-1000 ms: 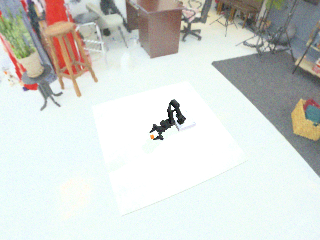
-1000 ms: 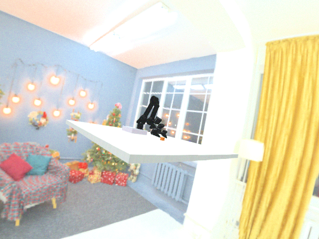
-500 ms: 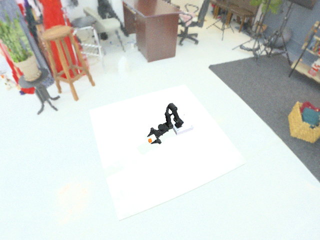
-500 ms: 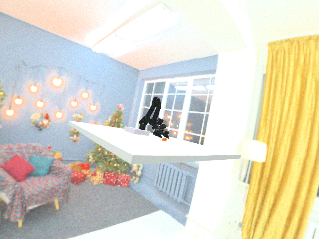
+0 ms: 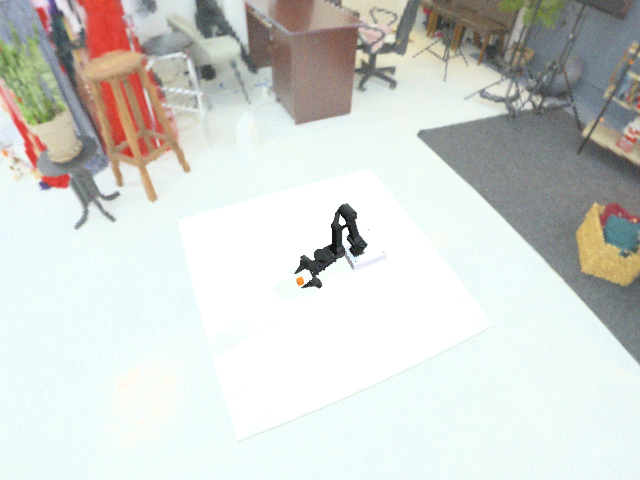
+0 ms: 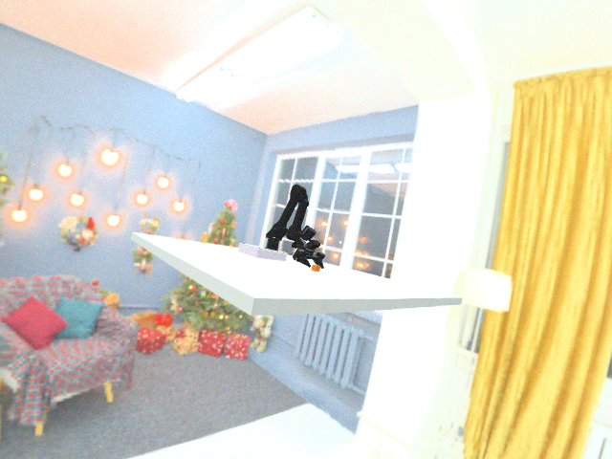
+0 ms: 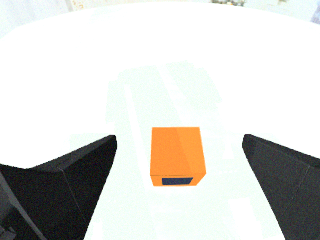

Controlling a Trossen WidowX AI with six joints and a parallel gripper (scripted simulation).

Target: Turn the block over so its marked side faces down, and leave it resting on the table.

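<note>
My gripper tip is now 2 cm past the block and 1 cm to the right of it.
</note>
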